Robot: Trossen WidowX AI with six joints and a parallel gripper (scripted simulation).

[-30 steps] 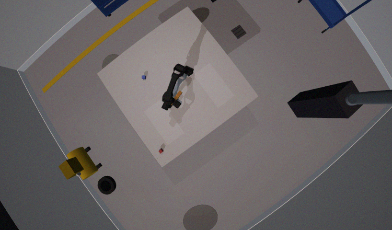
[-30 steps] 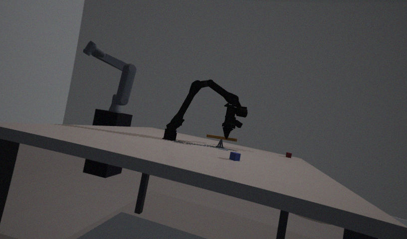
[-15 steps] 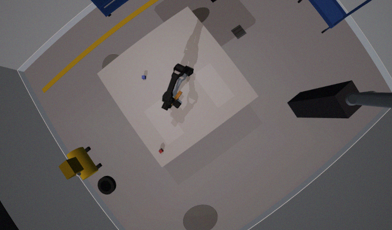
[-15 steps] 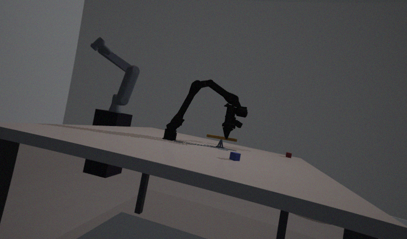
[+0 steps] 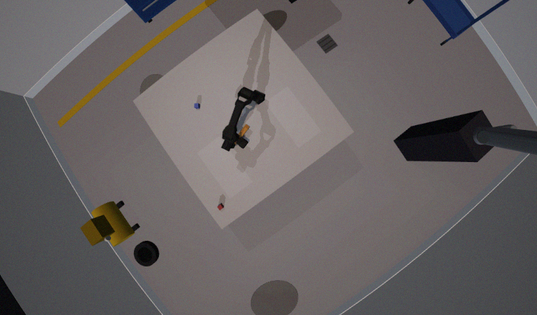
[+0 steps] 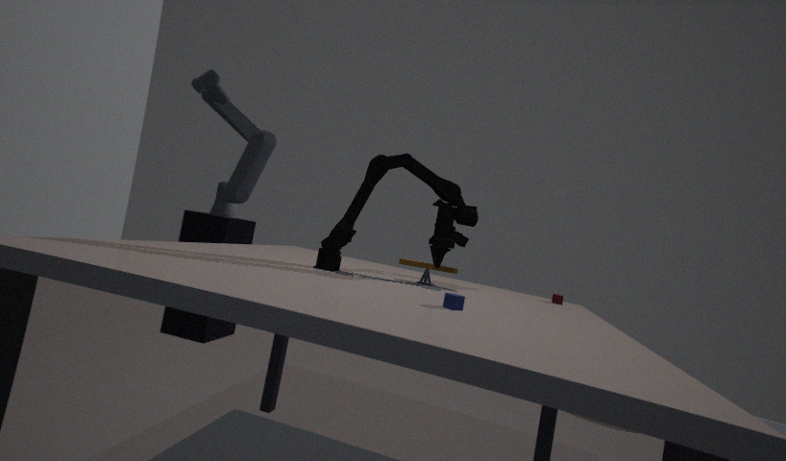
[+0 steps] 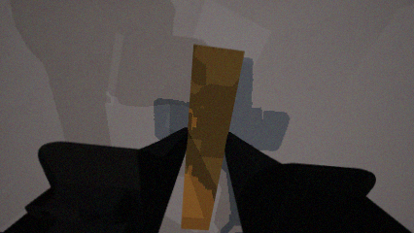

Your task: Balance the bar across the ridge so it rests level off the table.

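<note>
Right now my gripper tip is 3 cm past the orange bar and 1 cm to the left of it. Round my gripper tip: ridge 3 cm behind, 1 cm to the right, 1 cm below; blue cube 41 cm to the right, 11 cm ahead, 4 cm below; red cube 42 cm ahead, 34 cm to the left, 4 cm below.
</note>
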